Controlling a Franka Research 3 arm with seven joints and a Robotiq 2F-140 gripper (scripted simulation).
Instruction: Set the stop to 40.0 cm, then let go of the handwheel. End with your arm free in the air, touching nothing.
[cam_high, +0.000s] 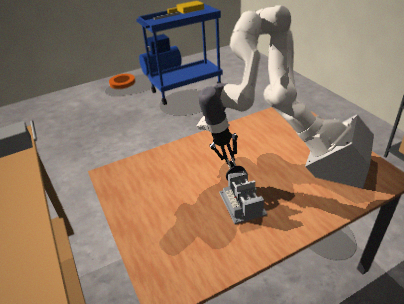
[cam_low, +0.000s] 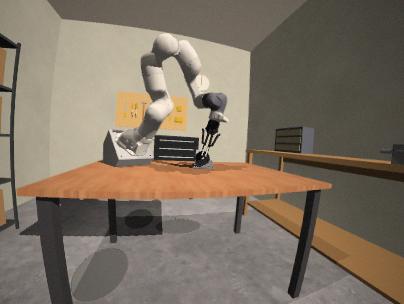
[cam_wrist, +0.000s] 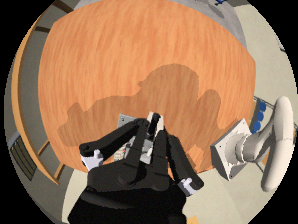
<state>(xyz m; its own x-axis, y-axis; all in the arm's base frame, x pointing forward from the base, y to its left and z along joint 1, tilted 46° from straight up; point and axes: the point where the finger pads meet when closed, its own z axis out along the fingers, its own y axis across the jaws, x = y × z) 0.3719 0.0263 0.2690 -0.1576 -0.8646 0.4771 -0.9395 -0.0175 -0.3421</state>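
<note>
Now: the handwheel 30 mm below my hand and 20 mm to the left of it.
</note>
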